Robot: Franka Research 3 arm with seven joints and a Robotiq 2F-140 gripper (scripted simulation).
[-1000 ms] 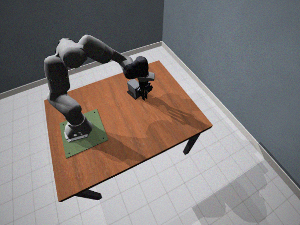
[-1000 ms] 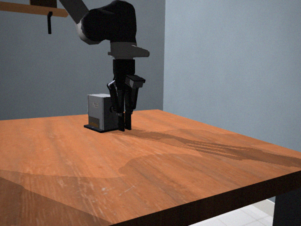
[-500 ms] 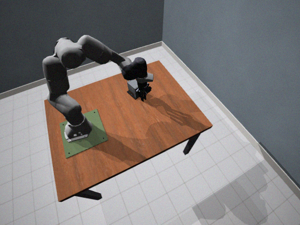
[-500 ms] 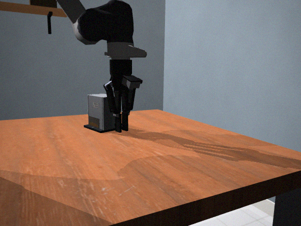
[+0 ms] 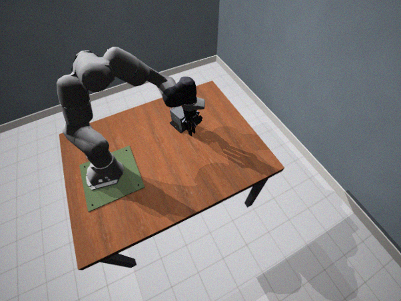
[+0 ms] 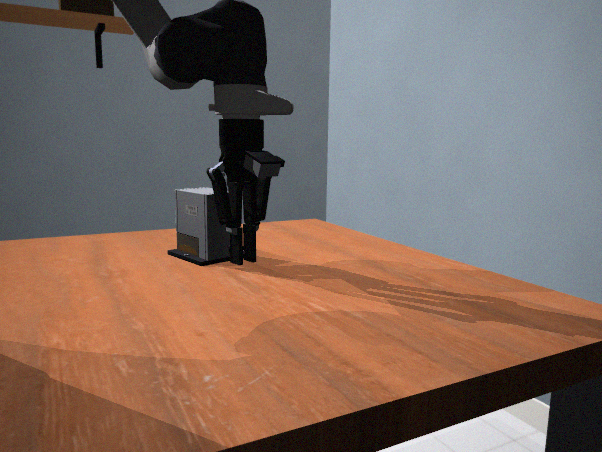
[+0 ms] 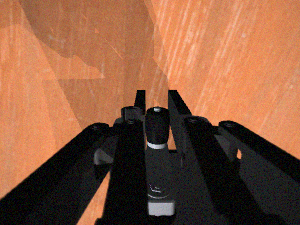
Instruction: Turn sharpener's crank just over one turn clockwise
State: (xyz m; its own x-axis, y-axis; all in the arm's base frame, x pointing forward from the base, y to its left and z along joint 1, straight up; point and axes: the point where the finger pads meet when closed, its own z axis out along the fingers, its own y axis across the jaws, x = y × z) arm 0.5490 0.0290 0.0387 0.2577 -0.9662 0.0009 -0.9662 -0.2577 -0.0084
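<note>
Now: the knob 2 cm to the left of my hand and 1 cm below it. Round my hand: crank: 2 cm to the left, 1 cm behind.
</note>
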